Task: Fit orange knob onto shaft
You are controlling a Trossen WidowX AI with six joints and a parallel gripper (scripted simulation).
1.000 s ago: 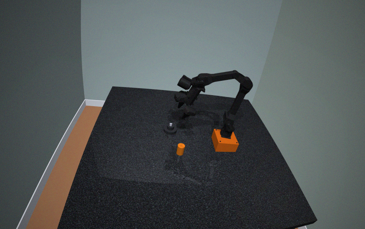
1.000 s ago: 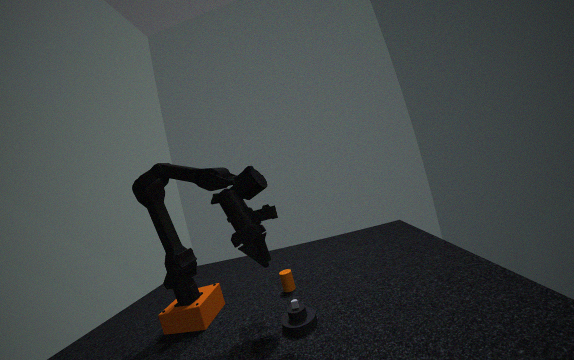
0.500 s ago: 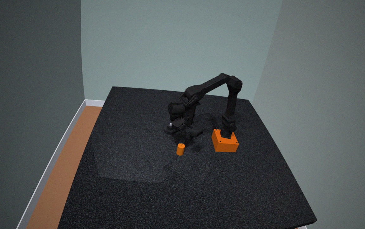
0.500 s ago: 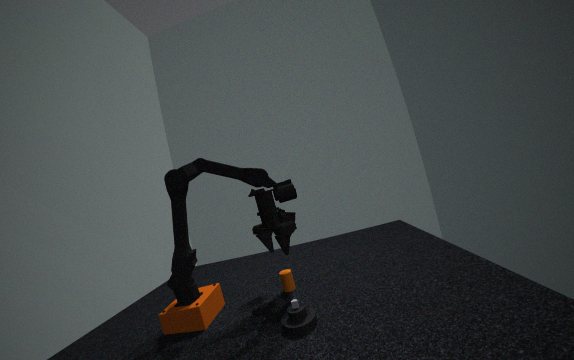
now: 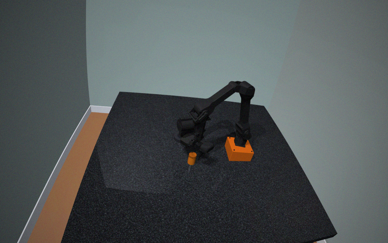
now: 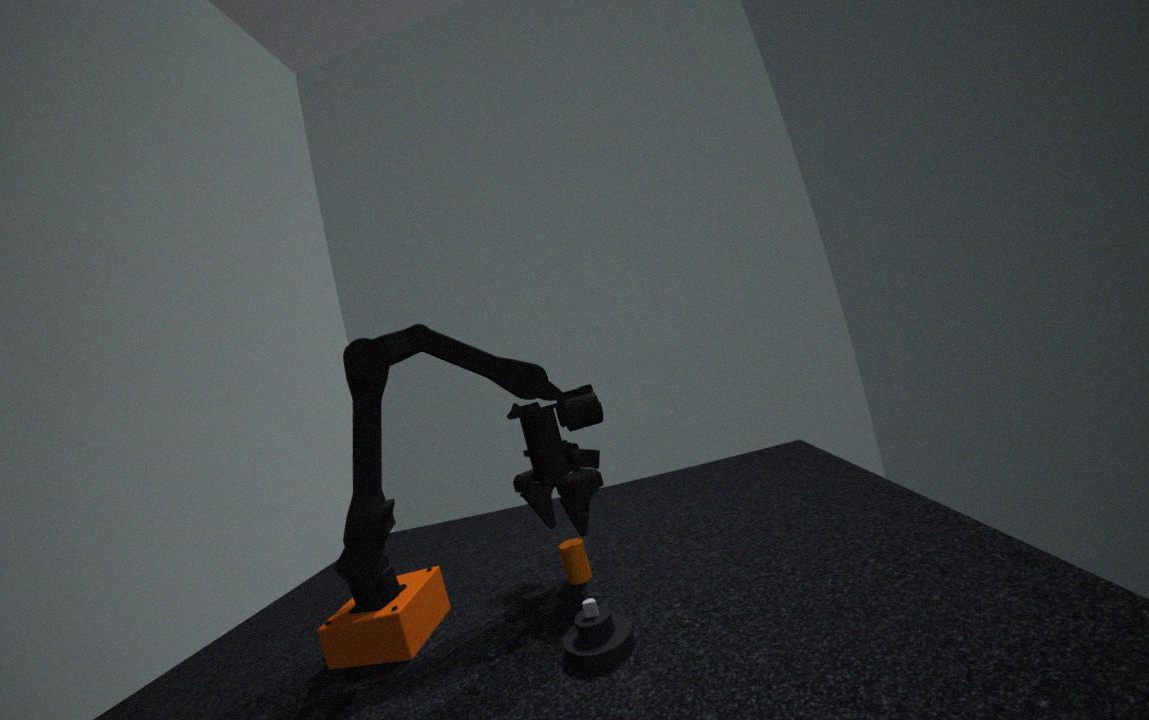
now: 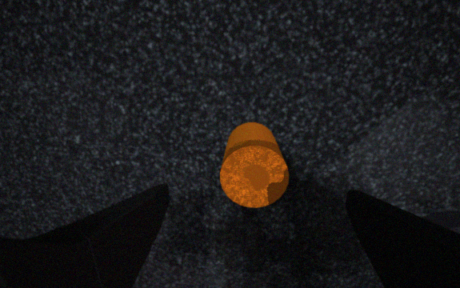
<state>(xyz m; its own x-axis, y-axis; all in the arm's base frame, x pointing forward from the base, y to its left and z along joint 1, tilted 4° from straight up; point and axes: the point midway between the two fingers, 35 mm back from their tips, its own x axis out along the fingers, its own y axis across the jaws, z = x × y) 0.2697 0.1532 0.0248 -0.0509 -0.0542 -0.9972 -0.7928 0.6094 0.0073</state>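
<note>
The orange knob is 4 cm below my gripper tip. From my gripper tip the other things lie so: dark round pedestal 19 cm to the right, 8 cm ahead, 5 cm below.
</note>
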